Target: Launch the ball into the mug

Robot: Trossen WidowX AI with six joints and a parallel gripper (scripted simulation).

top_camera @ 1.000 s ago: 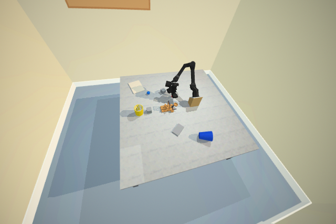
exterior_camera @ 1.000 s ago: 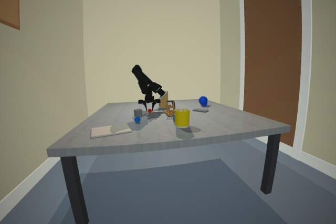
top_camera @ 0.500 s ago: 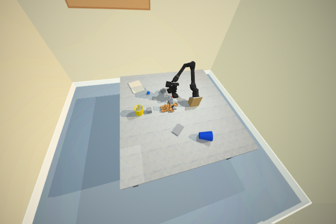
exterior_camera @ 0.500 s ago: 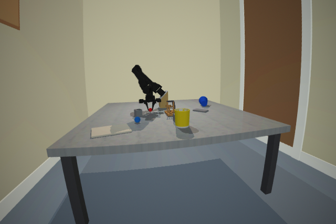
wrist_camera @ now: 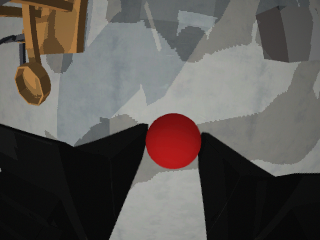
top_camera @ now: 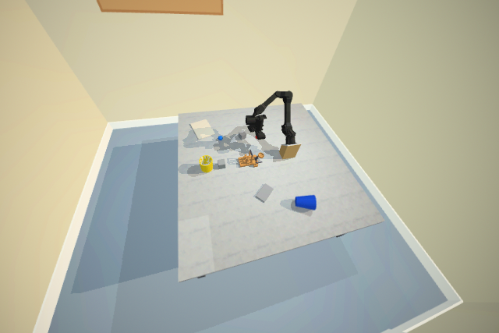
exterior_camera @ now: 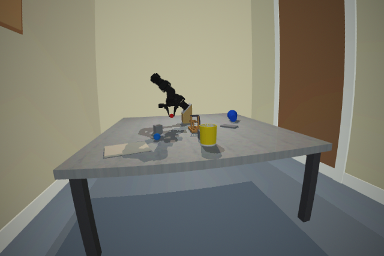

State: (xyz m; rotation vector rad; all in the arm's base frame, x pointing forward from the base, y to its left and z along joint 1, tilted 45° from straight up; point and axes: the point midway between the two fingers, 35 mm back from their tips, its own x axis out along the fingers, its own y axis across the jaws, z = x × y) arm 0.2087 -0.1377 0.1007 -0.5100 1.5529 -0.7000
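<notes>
Right now the wooden catapult is 9 cm ahead of my gripper tip, 17 cm to the left of it and 4 cm below it. Round my gripper tip: flat grey slab (10 cm ahead, 43 cm to the left, 9 cm below); then blue ball (27 cm ahead, 13 cm to the right, 7 cm below); then red ball (1 cm above).
</notes>
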